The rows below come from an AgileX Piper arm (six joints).
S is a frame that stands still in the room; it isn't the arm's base.
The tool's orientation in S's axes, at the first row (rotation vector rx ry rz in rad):
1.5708 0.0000 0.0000
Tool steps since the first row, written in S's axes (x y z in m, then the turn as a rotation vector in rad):
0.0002 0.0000 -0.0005 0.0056 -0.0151 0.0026
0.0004 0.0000 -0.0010 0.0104 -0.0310 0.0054
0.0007 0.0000 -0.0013 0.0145 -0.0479 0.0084
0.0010 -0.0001 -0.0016 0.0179 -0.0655 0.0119
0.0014 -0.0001 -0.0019 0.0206 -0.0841 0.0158
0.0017 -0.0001 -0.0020 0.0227 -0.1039 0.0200
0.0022 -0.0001 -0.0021 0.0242 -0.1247 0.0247
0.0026 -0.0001 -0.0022 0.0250 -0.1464 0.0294
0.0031 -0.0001 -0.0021 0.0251 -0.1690 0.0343
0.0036 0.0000 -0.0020 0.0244 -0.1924 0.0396
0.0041 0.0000 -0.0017 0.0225 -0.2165 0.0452
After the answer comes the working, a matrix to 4 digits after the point.
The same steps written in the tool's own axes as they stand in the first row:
0.0002 -0.0005 0.0000 0.0056 0.0026 0.0151
0.0004 -0.0010 0.0000 0.0104 0.0054 0.0310
0.0007 -0.0013 0.0000 0.0145 0.0084 0.0479
0.0010 -0.0016 0.0001 0.0179 0.0119 0.0655
0.0014 -0.0019 0.0001 0.0206 0.0158 0.0841
0.0017 -0.0020 0.0001 0.0227 0.0200 0.1039
0.0022 -0.0021 0.0001 0.0242 0.0247 0.1247
0.0026 -0.0022 0.0001 0.0250 0.0294 0.1464
0.0031 -0.0021 0.0001 0.0251 0.0343 0.1690
0.0036 -0.0020 0.0000 0.0244 0.0396 0.1924
0.0041 -0.0017 0.0000 0.0225 0.0452 0.2165

The tool's axes in the first row as the columns of a matrix, in S's axes (rounded; the answer above uses it unrounded):
1.0000 0.0000 0.0000
0.0000 0.0000 -1.0000
0.0000 1.0000 0.0000

